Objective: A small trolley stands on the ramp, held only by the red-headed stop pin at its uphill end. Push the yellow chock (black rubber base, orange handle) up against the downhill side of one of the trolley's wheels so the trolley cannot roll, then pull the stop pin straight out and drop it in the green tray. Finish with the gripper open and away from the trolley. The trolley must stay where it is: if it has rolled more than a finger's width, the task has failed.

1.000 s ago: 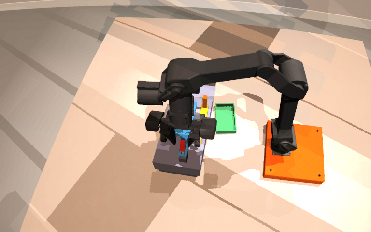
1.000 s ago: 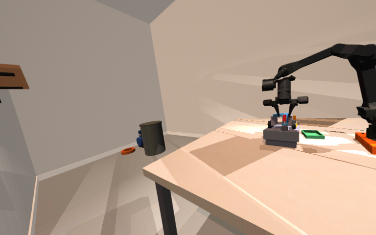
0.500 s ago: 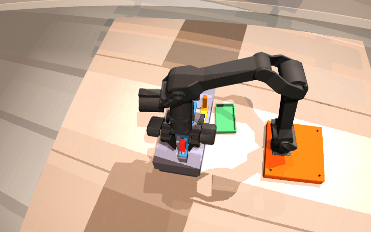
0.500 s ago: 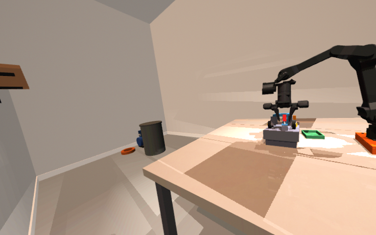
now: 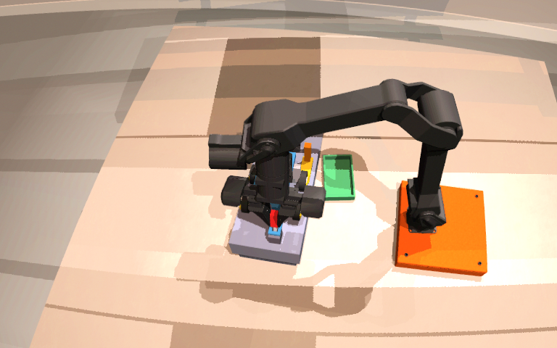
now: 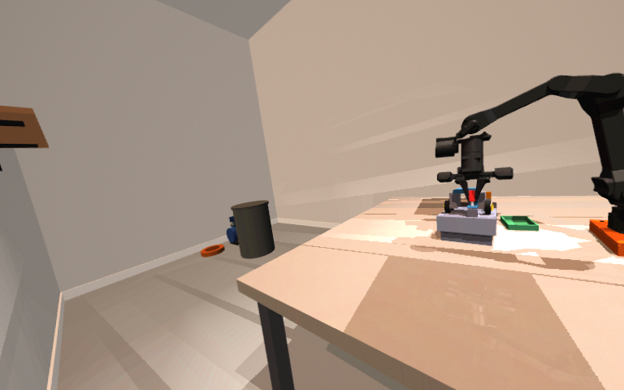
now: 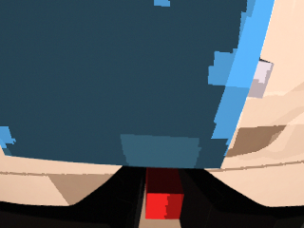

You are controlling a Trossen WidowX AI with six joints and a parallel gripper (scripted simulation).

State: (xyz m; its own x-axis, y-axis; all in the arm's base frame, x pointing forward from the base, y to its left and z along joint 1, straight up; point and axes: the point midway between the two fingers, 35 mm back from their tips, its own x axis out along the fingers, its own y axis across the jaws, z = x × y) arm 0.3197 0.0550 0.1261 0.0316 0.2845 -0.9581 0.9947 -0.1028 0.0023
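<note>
My gripper tip is 170 mm to the left of the yellow chock, 50 mm past it and 40 mm above it. The rest, counted from my gripper tip: grey ramp 100 mm to the right, 80 mm below, 10 mm ahead; blue-topped trolley 90 mm to the right, 20 mm below, 10 mm ahead; red-headed stop pin right at my gripper tip.
</note>
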